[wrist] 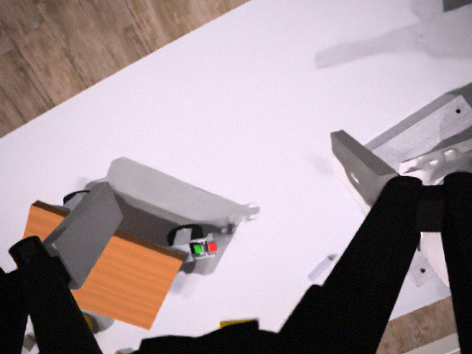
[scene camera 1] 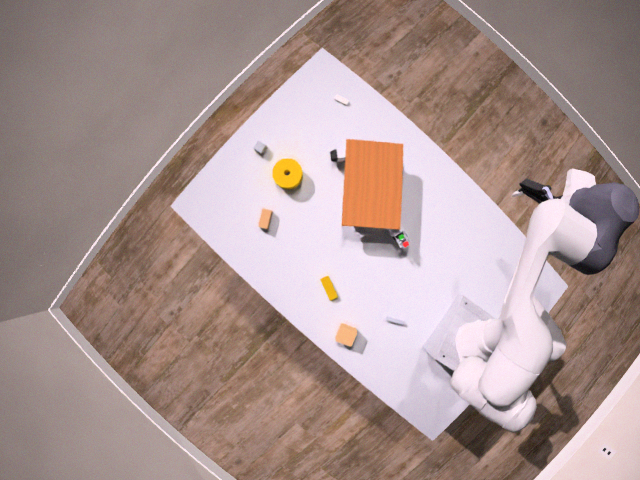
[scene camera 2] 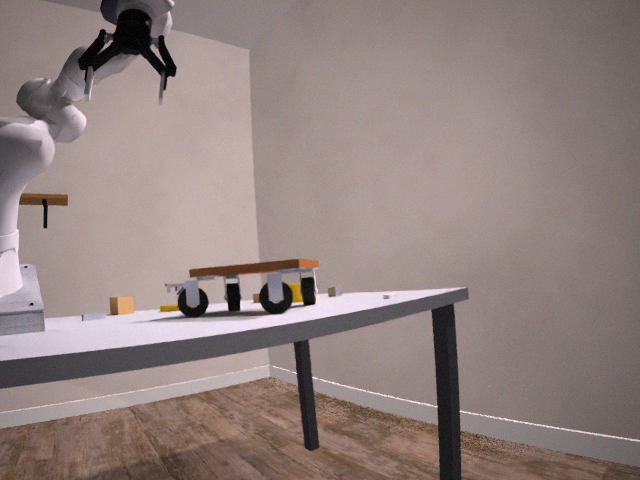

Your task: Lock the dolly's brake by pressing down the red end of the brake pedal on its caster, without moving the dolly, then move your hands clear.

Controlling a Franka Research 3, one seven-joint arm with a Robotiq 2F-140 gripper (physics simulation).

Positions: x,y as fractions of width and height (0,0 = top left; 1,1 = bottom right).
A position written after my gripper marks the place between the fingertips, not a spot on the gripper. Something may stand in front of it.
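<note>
My gripper (scene camera 2: 0.19,0.21) is visible, also in the wrist view (wrist: 0.47,0.50). A dolly (scene camera 1: 0.58,0.41) appears as well in scene camera 2 (scene camera 2: 0.43,0.62) and in the wrist view (wrist: 0.27,0.80). A yellow cylinder (scene camera 1: 0.44,0.35) is visible too.
</note>
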